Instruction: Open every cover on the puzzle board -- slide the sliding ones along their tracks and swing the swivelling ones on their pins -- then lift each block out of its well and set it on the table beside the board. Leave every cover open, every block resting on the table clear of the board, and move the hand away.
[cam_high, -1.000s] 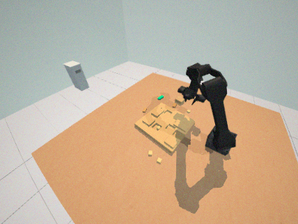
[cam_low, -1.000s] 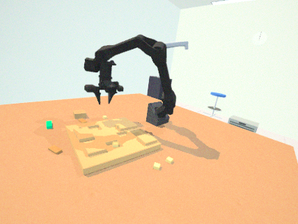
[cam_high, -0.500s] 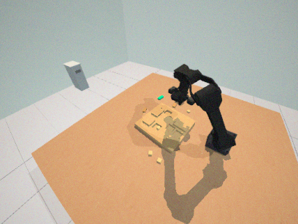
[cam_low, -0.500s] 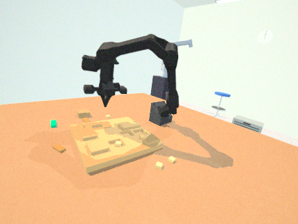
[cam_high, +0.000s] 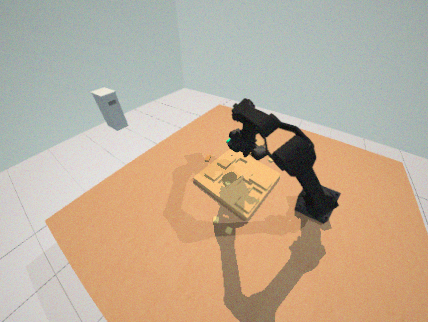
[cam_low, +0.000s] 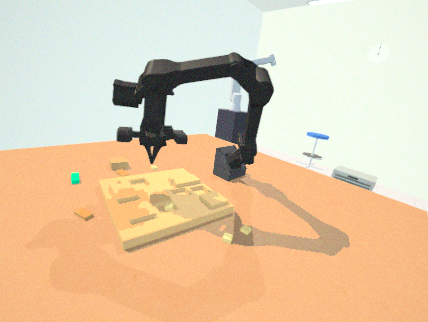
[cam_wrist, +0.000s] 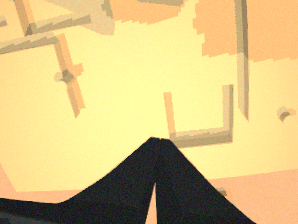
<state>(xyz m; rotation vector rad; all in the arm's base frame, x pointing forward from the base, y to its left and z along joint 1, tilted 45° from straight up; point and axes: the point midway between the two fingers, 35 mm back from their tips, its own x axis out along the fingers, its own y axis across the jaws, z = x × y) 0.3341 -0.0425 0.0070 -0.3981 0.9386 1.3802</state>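
Right now the tan puzzle board is 1 cm behind my gripper tip, 8 cm to the left of it and 7 cm below it.
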